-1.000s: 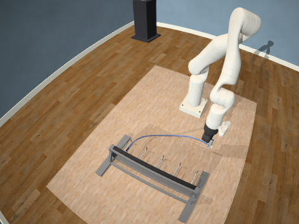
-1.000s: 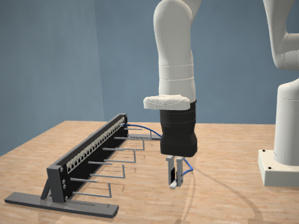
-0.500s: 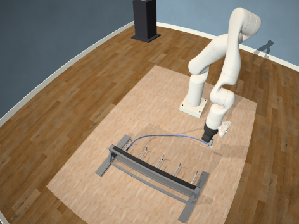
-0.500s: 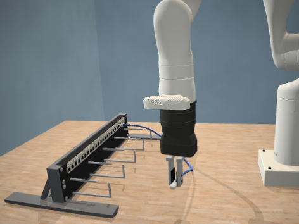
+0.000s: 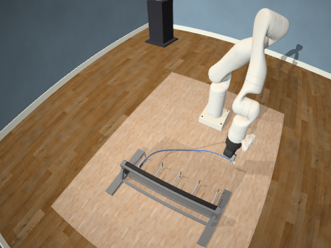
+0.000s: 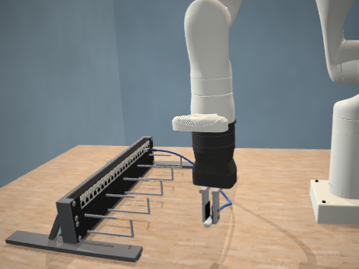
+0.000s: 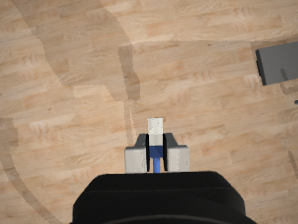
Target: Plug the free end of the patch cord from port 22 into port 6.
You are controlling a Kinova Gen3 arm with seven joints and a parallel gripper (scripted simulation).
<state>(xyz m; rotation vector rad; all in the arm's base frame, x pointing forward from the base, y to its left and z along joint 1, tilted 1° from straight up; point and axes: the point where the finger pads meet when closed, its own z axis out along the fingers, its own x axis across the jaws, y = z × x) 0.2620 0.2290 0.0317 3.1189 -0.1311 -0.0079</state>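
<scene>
The white plug lies 10 mm to the left of my hand and 10 mm below it.
</scene>
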